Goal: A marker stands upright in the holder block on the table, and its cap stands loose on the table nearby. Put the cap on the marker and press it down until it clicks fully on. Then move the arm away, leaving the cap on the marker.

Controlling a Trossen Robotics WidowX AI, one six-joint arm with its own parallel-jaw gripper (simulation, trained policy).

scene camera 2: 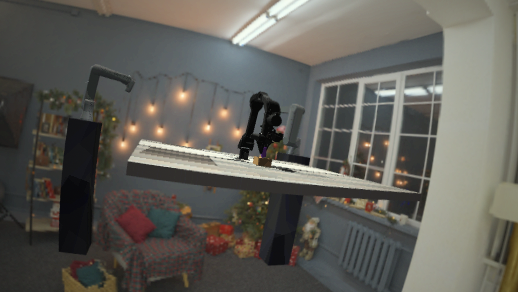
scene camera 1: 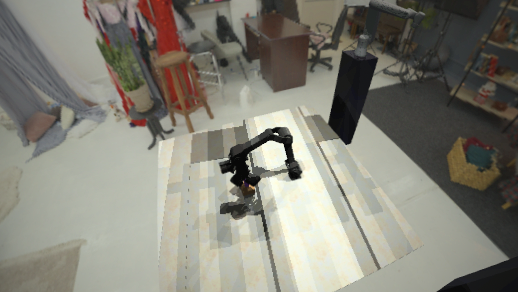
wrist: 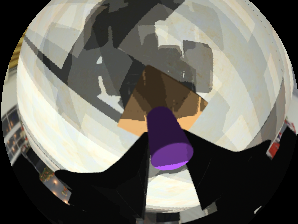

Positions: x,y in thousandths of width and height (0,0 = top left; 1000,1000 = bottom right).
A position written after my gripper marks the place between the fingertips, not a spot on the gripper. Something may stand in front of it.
Observation:
In view: my gripper (wrist: 549,600) and a purple cap (wrist: 569,658).

